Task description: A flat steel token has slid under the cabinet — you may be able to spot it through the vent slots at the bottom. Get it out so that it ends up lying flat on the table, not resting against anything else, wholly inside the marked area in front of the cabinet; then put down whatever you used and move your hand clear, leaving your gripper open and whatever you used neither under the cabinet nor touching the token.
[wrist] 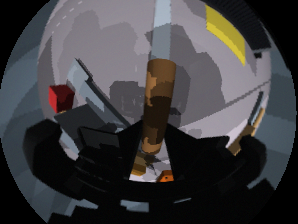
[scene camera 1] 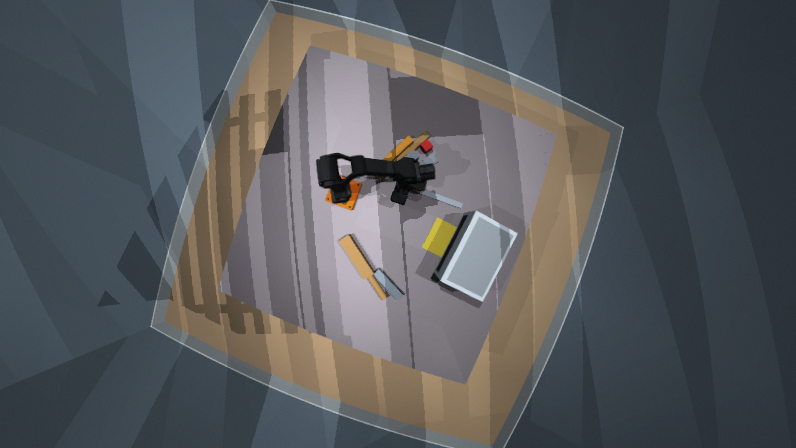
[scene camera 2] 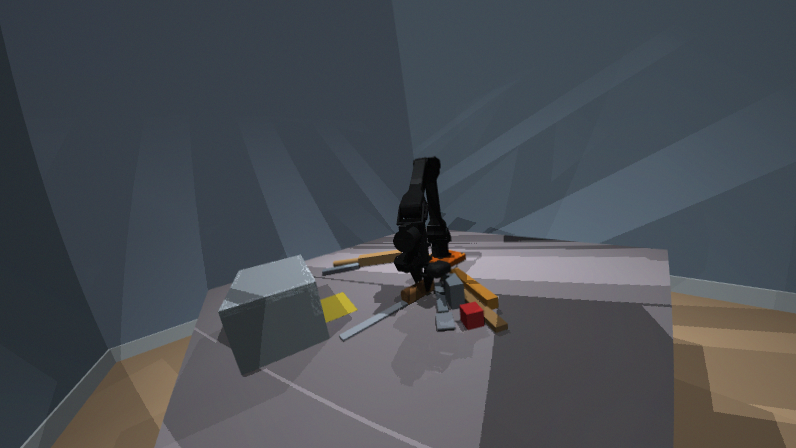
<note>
The pictures show: the gripper, a wooden paddle and a grey cabinet.
The gripper also shows in the wrist view.
</note>
